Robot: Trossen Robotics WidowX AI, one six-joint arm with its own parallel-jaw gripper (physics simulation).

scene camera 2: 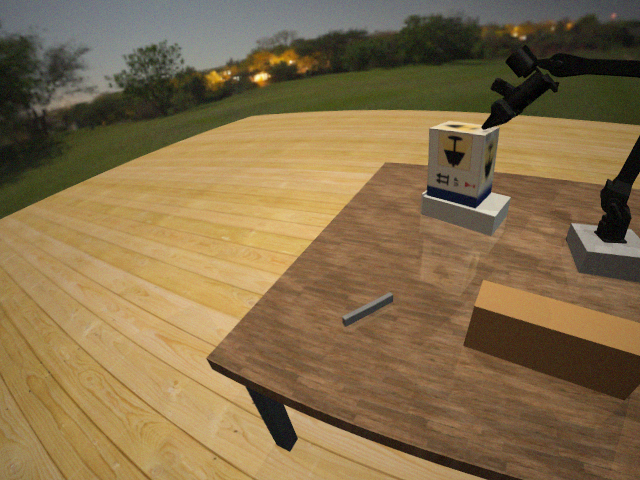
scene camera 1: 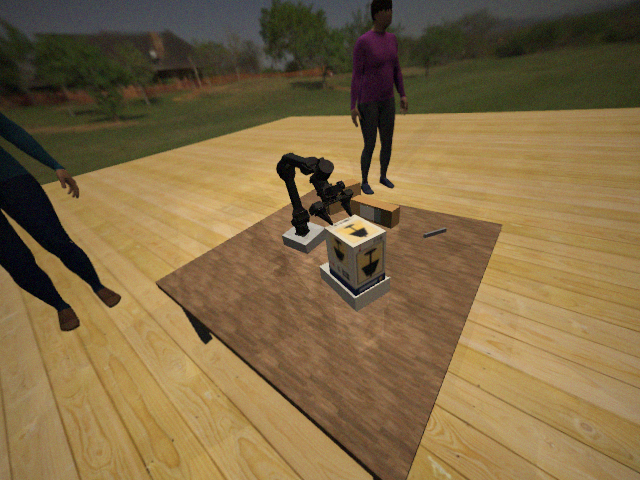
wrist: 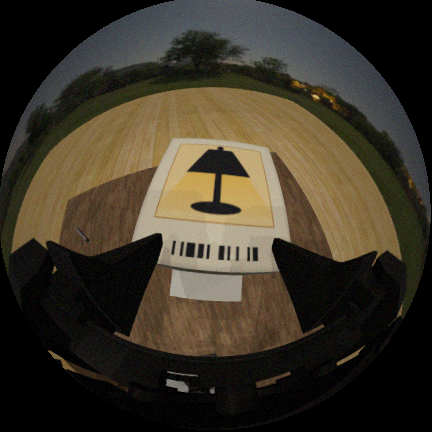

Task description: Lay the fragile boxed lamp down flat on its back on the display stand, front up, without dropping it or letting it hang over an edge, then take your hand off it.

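Where they show: gripper, fingertip midpoint: (scene camera 2: pixel 486 126) (scene camera 1: pixel 342 220) (wrist: pixel 218 242); arm's base, link origin: (scene camera 2: pixel 610 237) (scene camera 1: pixel 302 232).
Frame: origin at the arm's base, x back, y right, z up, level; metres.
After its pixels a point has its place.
Observation:
The boxed lamp (scene camera 1: pixel 361 255) {x -0.471, y 0.304, z 0.180 m} (scene camera 2: pixel 460 167) {x -0.429, y 0.148, z 0.124 m} (wrist: pixel 217 185) {x -0.410, y 0.224, z 0.230 m}, a white carton with lamp pictures and a blue band low down, stands on end on the grey-white display stand (scene camera 1: pixel 373 297) {x -0.502, y 0.272, z -0.044 m} (scene camera 2: pixel 454 217) {x -0.433, y 0.133, z -0.040 m} (wrist: pixel 206 290) {x -0.298, y 0.164, z 0.003 m}. The lamp pictures on its visible sides are upside down. Its top face carries a lamp picture and a barcode; I cannot tell which face is the front. A strip of the stand shows on the arm's side. My gripper (scene camera 1: pixel 341 219) {x -0.353, y 0.198, z 0.242 m} (scene camera 2: pixel 483 127) {x -0.353, y 0.198, z 0.242 m} (wrist: pixel 218 242) {x -0.353, y 0.198, z 0.242 m} is open and empty, tilted down, its fingertips close to the carton's top edge nearest the arm. Contact cannot be told.
The arm's base block (scene camera 1: pixel 303 241) {x -0.048, y 0.067, z -0.007 m} (scene camera 2: pixel 602 260) {x -0.058, y -0.091, z -0.018 m} stands behind the stand. A long brown box (scene camera 1: pixel 390 214) {x -0.405, y -0.288, z 0.025 m} (scene camera 2: pixel 553 338) {x -0.302, y -0.406, z 0.026 m} and another brown box (scene camera 1: pixel 353 187) {x -0.102, y -0.490, z 0.074 m} lie farther off. A small grey bar (scene camera 1: pixel 434 233) {x -0.640, y -0.288, z -0.053 m} (scene camera 2: pixel 368 309) {x -0.640, y -0.306, z -0.049 m} (wrist: pixel 82 234) {x -0.626, y -0.277, z -0.047 m} lies on the table (scene camera 1: pixel 330 351) {x -0.444, y 0.540, z -0.066 m} (scene camera 2: pixel 310 356) {x -0.730, y -0.441, z -0.066 m}. Two people stand nearby.

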